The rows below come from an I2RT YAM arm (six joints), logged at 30 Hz.
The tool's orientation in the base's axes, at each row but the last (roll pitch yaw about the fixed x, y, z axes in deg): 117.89 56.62 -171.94; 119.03 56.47 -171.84; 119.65 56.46 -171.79; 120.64 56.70 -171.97; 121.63 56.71 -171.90; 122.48 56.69 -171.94; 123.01 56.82 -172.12; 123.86 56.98 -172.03; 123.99 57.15 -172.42; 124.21 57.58 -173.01; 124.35 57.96 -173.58
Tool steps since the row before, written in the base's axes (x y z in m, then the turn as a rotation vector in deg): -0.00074 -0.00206 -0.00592 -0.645 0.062 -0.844; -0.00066 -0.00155 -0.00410 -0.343 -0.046 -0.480; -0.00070 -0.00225 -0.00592 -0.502 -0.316 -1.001; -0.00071 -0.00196 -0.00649 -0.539 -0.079 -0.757; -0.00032 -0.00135 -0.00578 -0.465 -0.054 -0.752; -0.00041 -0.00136 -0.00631 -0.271 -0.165 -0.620; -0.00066 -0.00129 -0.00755 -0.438 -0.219 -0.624; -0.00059 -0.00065 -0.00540 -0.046 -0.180 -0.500; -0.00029 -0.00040 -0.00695 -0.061 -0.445 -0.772; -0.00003 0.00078 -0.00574 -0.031 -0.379 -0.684; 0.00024 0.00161 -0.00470 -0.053 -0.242 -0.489
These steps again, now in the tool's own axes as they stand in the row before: 0.00551 -0.00303 -0.00059 1.051 0.126 0.105; 0.00390 -0.00204 -0.00051 0.591 0.022 -0.009; 0.00549 -0.00316 -0.00065 1.134 -0.207 -0.159; 0.00596 -0.00330 -0.00018 0.932 0.033 -0.023; 0.00511 -0.00302 0.00034 0.885 -0.012 0.022; 0.00560 -0.00319 0.00051 0.678 -0.149 -0.054; 0.00677 -0.00353 0.00088 0.776 -0.046 -0.157; 0.00490 -0.00229 0.00086 0.458 -0.273 -0.024; 0.00602 -0.00309 0.00165 0.713 -0.506 -0.181; 0.00481 -0.00215 0.00240 0.619 -0.459 -0.138; 0.00376 -0.00146 0.00291 0.457 -0.291 -0.085
